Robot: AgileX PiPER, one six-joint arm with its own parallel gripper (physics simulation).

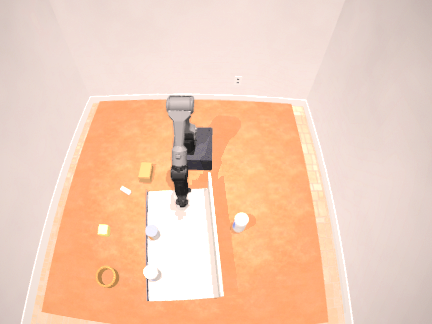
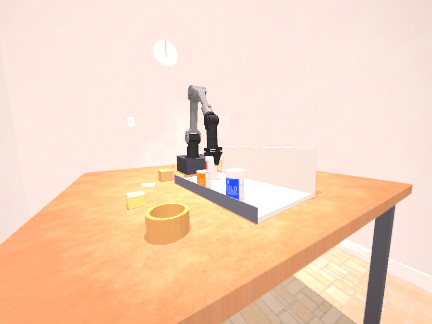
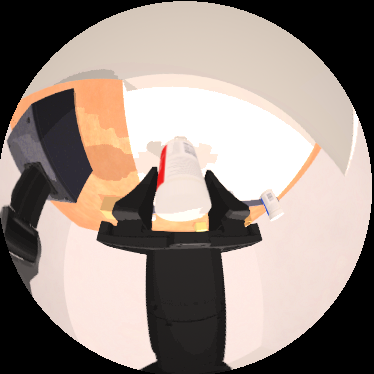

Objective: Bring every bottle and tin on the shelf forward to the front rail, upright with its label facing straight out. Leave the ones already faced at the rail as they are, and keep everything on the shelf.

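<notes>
The white bottle with a red label (image 2: 210, 168) (image 3: 182, 180) stands about upright over the shelf's near-base end, back from the front rail (image 1: 147, 257) (image 2: 220, 198). My gripper (image 1: 182, 202) (image 2: 214, 161) (image 3: 181, 173) is shut on it. Its red label faces partly sideways; whether its base touches the shelf is unclear. A smaller bottle with an orange label (image 1: 151, 231) (image 2: 201, 178) stands upright at the rail. A white bottle with a blue label (image 1: 151, 272) (image 2: 234, 185) (image 3: 271, 205) stands upright at the rail's far end. The white shelf (image 1: 185, 260) (image 2: 280, 195) (image 3: 225, 125) lies under them.
Another white bottle with some blue (image 1: 240, 222) stands on the table outside the shelf, behind the back panel (image 1: 216, 240) (image 2: 290, 165). In front of the rail are an orange ring (image 1: 99, 283) (image 2: 167, 230), a yellow block (image 1: 103, 230) (image 2: 135, 200), a tan block (image 1: 145, 171) (image 2: 165, 175) and a white piece (image 1: 125, 190).
</notes>
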